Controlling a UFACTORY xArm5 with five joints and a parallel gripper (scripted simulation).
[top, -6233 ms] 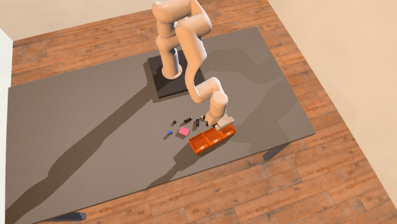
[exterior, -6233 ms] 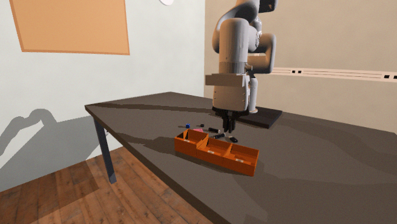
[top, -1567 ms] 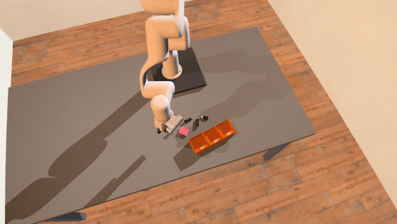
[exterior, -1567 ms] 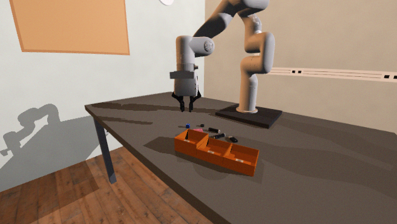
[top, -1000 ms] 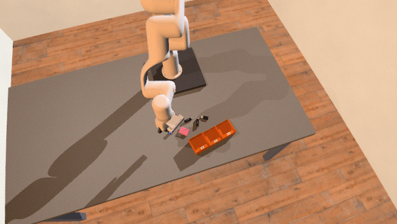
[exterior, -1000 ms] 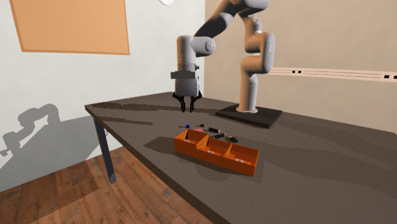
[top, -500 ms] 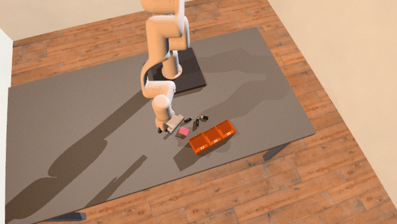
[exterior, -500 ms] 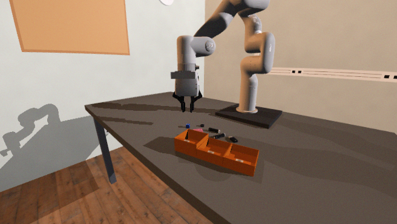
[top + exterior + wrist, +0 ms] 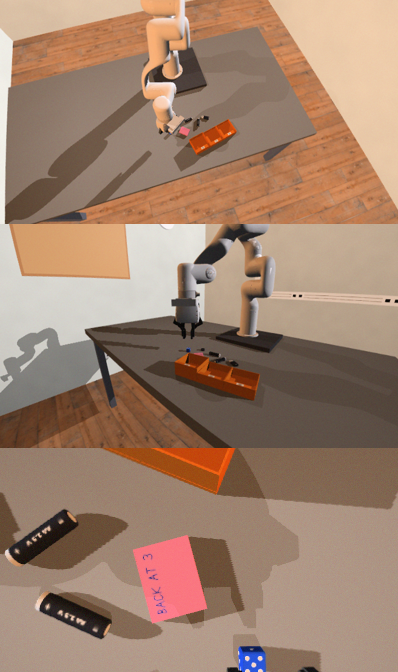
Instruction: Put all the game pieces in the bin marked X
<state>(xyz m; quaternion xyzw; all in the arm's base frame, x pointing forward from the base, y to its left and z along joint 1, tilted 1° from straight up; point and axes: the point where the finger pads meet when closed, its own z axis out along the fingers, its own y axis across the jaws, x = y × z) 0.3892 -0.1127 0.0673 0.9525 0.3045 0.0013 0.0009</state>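
My hand is 8 cm above the blue die. Also, from my hand: small black round piece (5 cm behind, 4 cm to the left, 8 cm below); then flat pink piece (1 cm ahead, 8 cm to the left, 8 cm below); then black cylinder (4 cm behind, 12 cm to the left, 8 cm below).
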